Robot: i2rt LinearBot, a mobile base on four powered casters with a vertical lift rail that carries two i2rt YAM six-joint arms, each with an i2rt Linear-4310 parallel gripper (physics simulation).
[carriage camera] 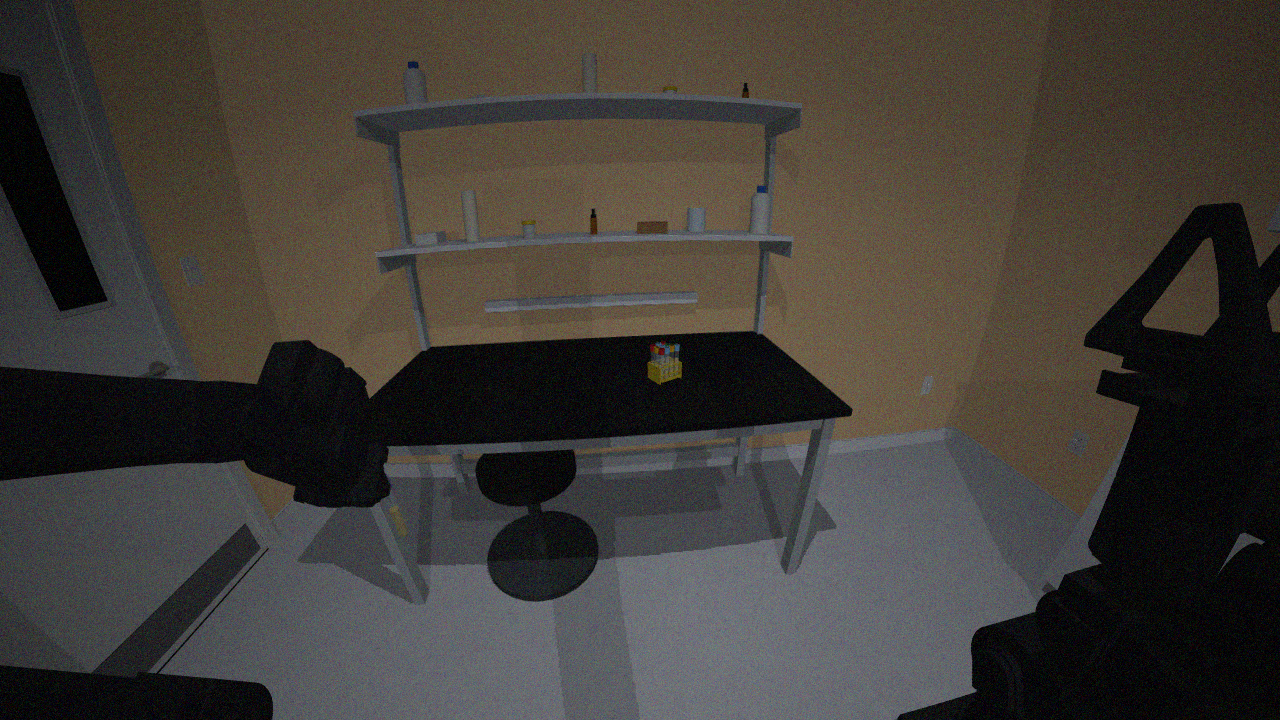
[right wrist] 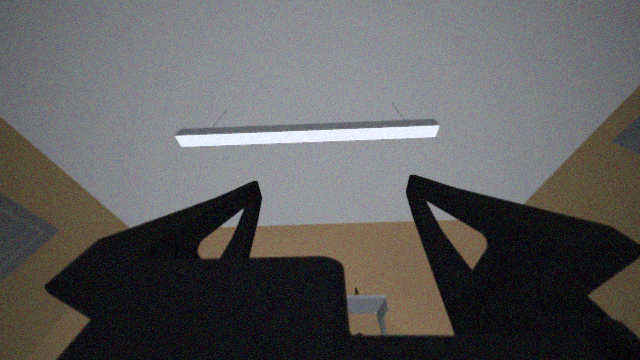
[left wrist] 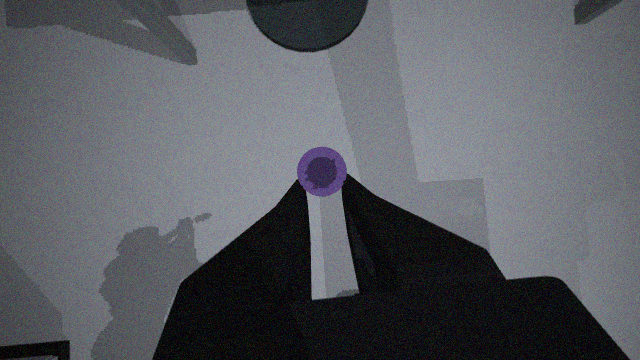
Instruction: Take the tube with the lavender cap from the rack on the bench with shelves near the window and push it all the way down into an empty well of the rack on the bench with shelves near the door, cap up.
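Frame: origin at the left arm's base, x ahead, y right, z down, level; centimetres.
Where they show: left gripper, fingertip midpoint: (carriage camera: 382,490) (left wrist: 323,187); right gripper, fingertip midpoint: (carriage camera: 1271,214) (right wrist: 332,186).
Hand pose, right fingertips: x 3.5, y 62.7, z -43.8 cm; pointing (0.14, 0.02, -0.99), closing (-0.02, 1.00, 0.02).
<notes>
Things, the pixels of their top centre, and the offset from my right fingertips. "*": a spot on its surface instead. Level surfaces: height alone.
- tube with the lavender cap, top centre: (left wrist: 319,165) dx +28.8, dy -63.8, dz +33.3 cm
- tube's pale yellowish lower part at a spot on its surface: (carriage camera: 398,520) * dx +28.3, dy -63.4, dz +40.6 cm
- yellow rack at a spot on its surface: (carriage camera: 664,370) * dx +105.3, dy -15.6, dz +53.1 cm
- black bench at its surface level: dz +57.1 cm
- bench leg at a spot on its surface: (carriage camera: 810,497) * dx +82.3, dy +32.4, dz +92.8 cm
The tube with the lavender cap (left wrist: 322,171) is between the fingertips of my left gripper (left wrist: 323,187), cap facing the left wrist camera. In the carriage camera the tube's pale yellowish lower part (carriage camera: 398,520) hangs below the dark left gripper, at the front left of the bench. My right gripper (right wrist: 332,186) is open and empty, pointing up toward the ceiling. A yellow rack (carriage camera: 664,370) with several tubes with red, blue and other caps stands on the black bench (carriage camera: 537,394), right of its middle. Which wells of the rack are empty is too small to tell.
Two shelves (carriage camera: 581,240) with bottles and jars rise behind the bench. A round black stool (carriage camera: 542,555) stands under the bench's front edge. A door (carriage camera: 134,358) is at the far left. A bench leg (carriage camera: 810,497) stands at the right front.
</notes>
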